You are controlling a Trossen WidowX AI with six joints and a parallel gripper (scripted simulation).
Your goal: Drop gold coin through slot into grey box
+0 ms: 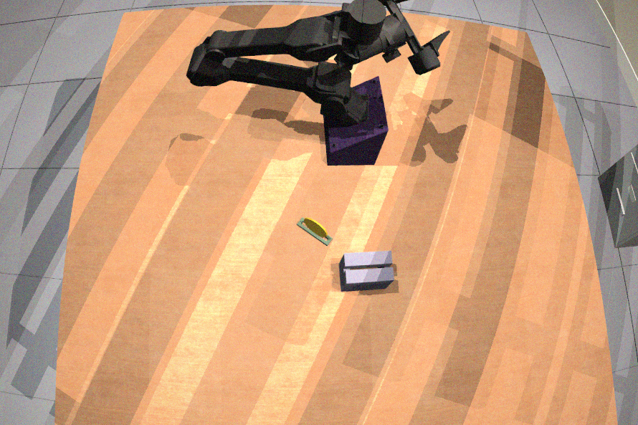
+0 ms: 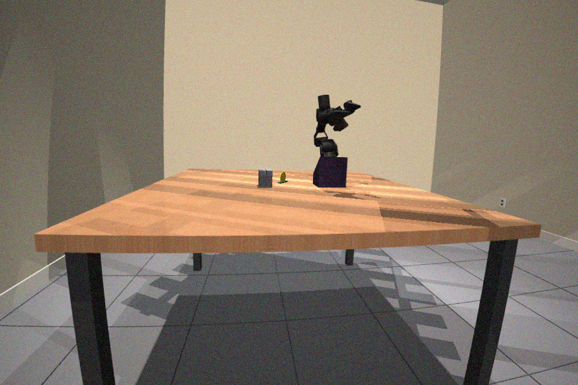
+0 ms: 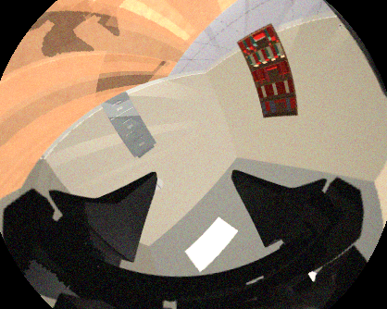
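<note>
The gold coin is 34 cm below my gripper tip, 31 cm ahead of it and 19 cm to the right of it.
</note>
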